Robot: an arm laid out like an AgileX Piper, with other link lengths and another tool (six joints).
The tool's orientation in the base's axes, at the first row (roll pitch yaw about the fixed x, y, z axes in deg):
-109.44 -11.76 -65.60
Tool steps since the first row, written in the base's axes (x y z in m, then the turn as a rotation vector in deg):
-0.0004 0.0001 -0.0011 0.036 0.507 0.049
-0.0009 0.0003 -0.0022 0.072 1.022 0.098
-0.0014 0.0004 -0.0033 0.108 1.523 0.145
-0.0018 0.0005 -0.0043 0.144 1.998 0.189
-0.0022 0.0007 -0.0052 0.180 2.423 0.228
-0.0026 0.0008 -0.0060 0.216 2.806 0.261
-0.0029 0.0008 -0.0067 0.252 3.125 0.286
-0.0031 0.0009 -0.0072 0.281 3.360 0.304
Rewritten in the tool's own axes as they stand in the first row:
-0.0005 0.0011 0.0000 -0.427 -0.212 0.182
-0.0011 0.0021 0.0000 -0.862 -0.426 0.367
-0.0016 0.0032 0.0000 -1.285 -0.634 0.548
-0.0021 0.0042 0.0000 -1.685 -0.831 0.721
-0.0026 0.0051 0.0000 -2.041 -1.008 0.880
-0.0030 0.0059 -0.0001 -2.361 -1.166 1.026
-0.0033 0.0066 -0.0001 -2.626 -1.297 1.155
-0.0035 0.0071 -0.0001 -2.820 -1.394 1.251

